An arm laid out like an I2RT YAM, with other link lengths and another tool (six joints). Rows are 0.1 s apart.
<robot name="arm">
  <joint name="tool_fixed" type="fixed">
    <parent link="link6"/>
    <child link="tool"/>
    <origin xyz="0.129 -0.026 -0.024" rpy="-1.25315 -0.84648 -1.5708"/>
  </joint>
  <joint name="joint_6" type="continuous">
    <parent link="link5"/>
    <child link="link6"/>
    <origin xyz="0.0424 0 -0.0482" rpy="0 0 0"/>
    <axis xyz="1 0 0"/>
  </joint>
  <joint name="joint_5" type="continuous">
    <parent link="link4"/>
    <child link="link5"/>
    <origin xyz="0.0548 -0.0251 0.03" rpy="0 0 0"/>
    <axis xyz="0 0 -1"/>
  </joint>
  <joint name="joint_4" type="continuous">
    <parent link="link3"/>
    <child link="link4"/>
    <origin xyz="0.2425 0.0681 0.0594" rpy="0 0 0"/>
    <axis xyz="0 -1 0"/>
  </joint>
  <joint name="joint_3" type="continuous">
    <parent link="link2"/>
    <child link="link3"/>
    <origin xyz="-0.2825 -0.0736 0" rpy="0 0 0"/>
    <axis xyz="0 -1 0"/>
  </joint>
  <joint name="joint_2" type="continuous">
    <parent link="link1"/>
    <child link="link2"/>
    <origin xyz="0.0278 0.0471 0.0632" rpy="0 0 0"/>
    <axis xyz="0 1 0"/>
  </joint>
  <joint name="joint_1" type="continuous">
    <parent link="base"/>
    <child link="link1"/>
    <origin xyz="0 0 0.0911" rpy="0 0 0"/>
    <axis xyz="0 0 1"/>
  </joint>
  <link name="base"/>
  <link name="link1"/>
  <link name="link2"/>
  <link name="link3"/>
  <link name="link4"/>
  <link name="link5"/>
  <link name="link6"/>
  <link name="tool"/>
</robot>
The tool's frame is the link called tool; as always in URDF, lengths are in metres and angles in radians. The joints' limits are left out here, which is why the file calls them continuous.
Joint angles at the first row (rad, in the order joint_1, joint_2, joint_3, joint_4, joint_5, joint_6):
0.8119 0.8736 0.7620 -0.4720 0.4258 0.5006
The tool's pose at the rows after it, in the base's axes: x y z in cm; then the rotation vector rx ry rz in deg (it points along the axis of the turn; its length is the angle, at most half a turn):
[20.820 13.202 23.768 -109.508 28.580 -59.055]
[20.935 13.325 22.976 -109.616 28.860 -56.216]
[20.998 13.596 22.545 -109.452 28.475 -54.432]
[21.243 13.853 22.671 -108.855 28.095 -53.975]
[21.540 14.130 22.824 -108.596 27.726 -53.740]
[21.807 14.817 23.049 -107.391 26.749 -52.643]
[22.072 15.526 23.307 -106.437 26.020 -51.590]
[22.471 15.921 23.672 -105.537 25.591 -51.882]
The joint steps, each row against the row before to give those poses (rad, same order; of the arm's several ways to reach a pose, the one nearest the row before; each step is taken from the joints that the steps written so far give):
-0.0439 -0.0164 -0.0269 0.0167 -0.0998 -0.0186
-0.0502 0.0018 -0.0178 0.0135 -0.0787 -0.0099
-0.0236 0.0031 -0.0120 0.0155 -0.0471 -0.0082
-0.0114 0.0061 0.0020 0.0141 -0.0209 -0.0059
-0.0058 0.0129 0.0070 0.0112 -0.0117 -0.0053
-0.0059 0.0107 0.0026 0.0266 -0.0318 -0.0032
-0.0008 0.0163 0.0083 0.0210 -0.0242 0.0013
0.0010 0.0127 0.0076 0.0216 -0.0023 -0.0013

